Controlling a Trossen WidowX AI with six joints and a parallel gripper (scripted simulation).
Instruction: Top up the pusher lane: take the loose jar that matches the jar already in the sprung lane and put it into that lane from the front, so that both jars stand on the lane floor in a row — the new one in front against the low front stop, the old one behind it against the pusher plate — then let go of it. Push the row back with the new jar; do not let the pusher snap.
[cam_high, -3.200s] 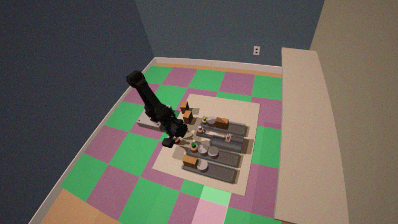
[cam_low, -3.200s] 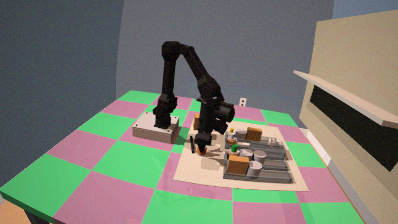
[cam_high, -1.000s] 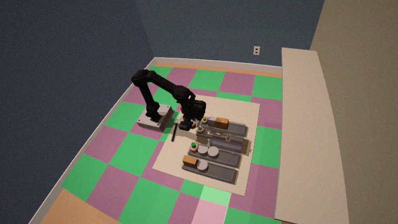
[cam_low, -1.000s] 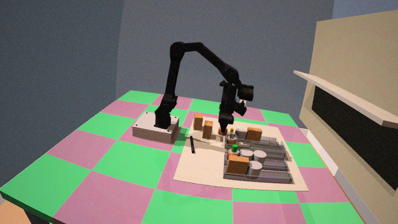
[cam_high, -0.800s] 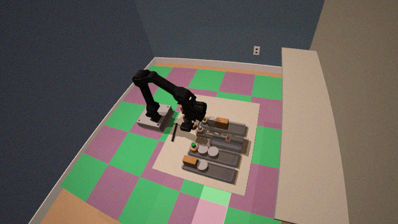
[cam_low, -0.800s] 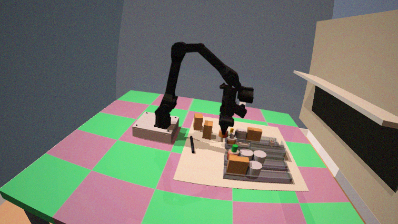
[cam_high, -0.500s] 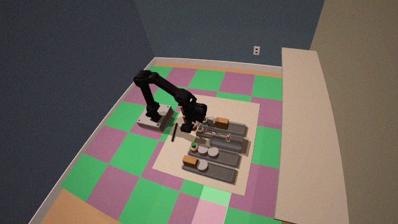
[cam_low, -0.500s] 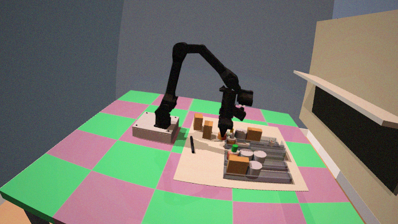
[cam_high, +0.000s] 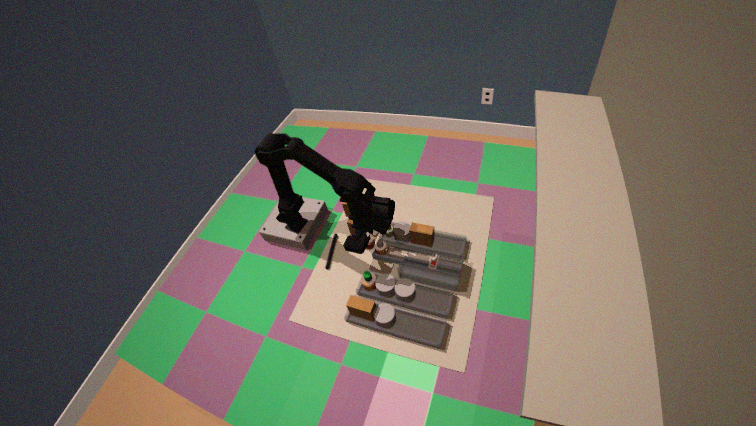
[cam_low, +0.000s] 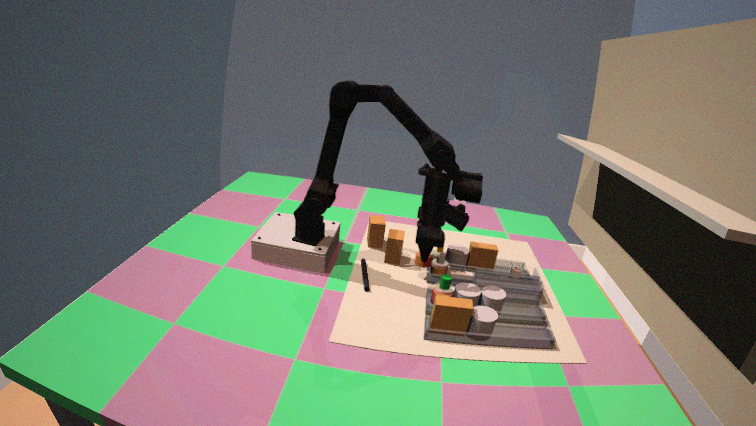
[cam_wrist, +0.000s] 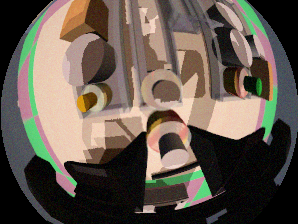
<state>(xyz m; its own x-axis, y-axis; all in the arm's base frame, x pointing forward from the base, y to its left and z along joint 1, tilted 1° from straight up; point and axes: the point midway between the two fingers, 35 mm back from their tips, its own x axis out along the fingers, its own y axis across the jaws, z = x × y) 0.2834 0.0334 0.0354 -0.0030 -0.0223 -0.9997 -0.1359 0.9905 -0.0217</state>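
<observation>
My gripper tip is 130 mm past the black pen, 60 mm to the left of it and 50 mm above it. Round my gripper tip: pusher plate: 150 mm ahead, 10 mm to the right; red mark: 230 mm ahead, 20 mm above, 10 mm to the right.
</observation>
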